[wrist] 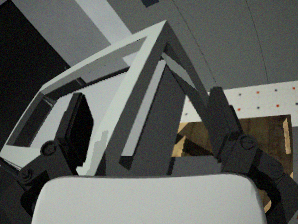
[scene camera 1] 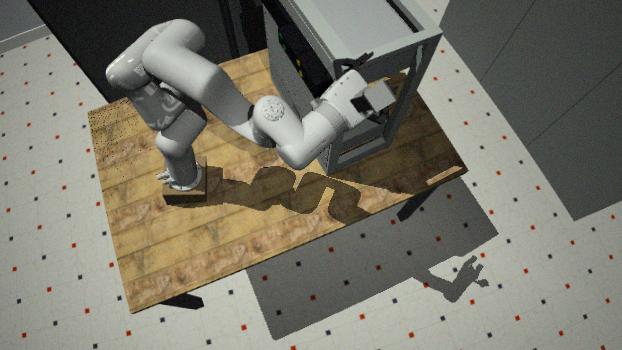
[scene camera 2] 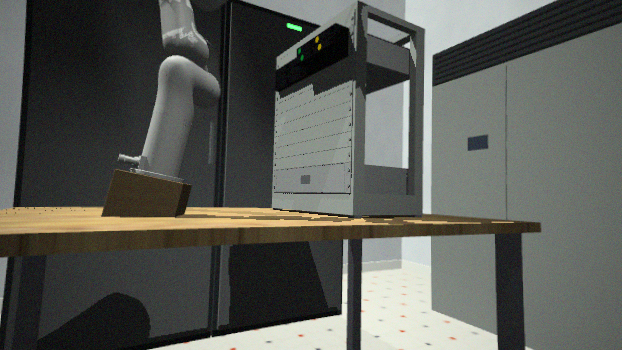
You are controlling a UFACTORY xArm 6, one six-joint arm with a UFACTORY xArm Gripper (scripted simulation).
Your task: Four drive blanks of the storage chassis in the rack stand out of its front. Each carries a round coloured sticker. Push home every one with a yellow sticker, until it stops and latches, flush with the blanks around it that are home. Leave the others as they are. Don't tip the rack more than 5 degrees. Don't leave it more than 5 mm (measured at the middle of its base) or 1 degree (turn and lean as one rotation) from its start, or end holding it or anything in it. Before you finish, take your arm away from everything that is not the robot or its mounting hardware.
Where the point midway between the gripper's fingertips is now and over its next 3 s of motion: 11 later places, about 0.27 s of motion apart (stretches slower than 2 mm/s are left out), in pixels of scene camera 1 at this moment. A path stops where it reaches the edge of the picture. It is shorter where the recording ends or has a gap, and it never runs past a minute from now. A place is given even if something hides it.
My gripper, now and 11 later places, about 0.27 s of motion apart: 382,71; 375,45; 357,24; 336,16; 309,20; 289,31; 270,49; 258,61; 248,72; 240,80; 233,85; 229,87
